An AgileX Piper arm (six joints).
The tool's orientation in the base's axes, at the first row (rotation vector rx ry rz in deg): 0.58, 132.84, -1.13
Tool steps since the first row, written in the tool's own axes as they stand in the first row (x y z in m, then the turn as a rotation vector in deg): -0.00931, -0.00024, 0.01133, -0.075, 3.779, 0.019; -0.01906, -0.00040, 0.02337, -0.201, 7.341, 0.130; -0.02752, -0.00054, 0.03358, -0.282, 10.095, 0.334; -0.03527, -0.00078, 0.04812, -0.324, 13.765, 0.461; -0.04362, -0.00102, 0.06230, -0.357, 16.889, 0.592; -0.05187, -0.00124, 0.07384, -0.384, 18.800, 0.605
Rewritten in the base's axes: 0.01463, -0.00045, -0.00087, 0.116, 3.778, 0.000; 0.03009, -0.00083, -0.00191, 0.332, 7.337, -0.022; 0.04332, -0.00116, -0.00265, 0.574, 10.087, -0.132; 0.05925, -0.00166, -0.00685, 0.745, 13.754, -0.229; 0.07532, -0.00216, -0.01036, 0.906, 16.876, -0.328; 0.08939, -0.00259, -0.01216, 0.960, 18.786, -0.338
